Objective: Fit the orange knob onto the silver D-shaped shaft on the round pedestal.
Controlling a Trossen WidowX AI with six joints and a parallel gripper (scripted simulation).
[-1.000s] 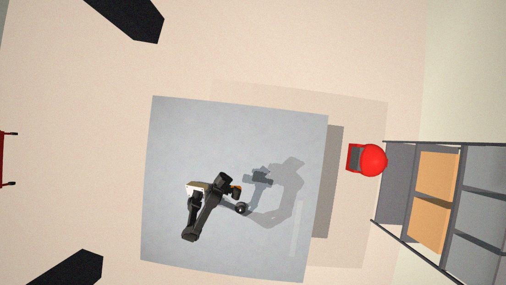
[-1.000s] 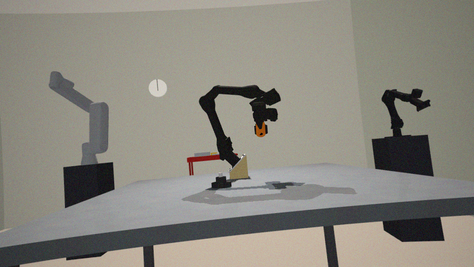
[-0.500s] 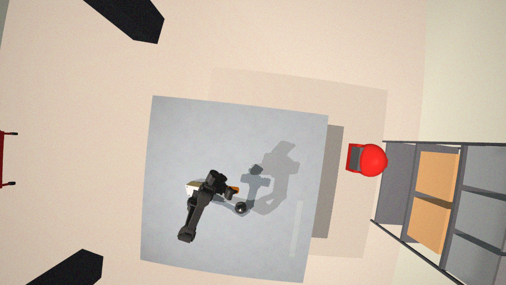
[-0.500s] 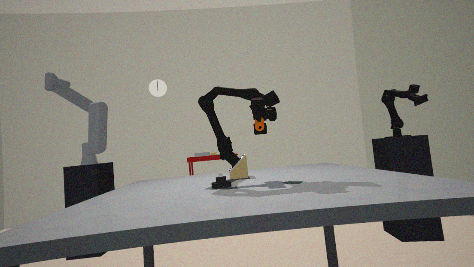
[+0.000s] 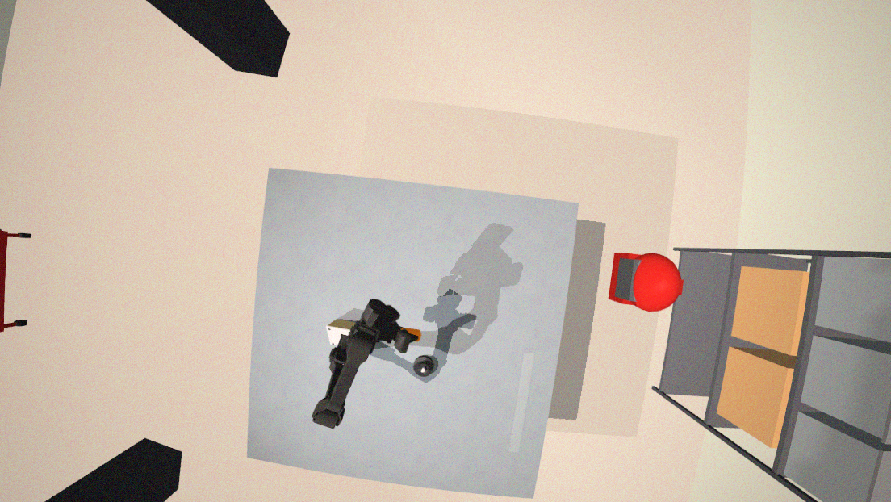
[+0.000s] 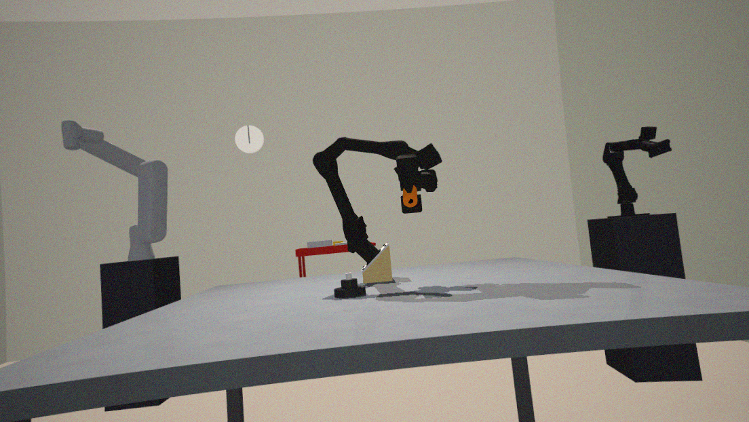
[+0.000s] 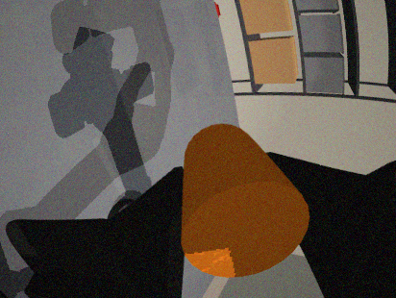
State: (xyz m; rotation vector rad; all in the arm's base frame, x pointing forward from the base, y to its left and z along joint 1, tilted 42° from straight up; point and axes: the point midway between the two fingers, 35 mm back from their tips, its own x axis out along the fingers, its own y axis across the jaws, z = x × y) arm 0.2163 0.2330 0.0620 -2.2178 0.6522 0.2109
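My gripper tip is now 30 mm past the orange knob and 20 mm below it. Round my gripper tip: round black pedestal 220 mm below, 190 mm to the right, 50 mm ahead.
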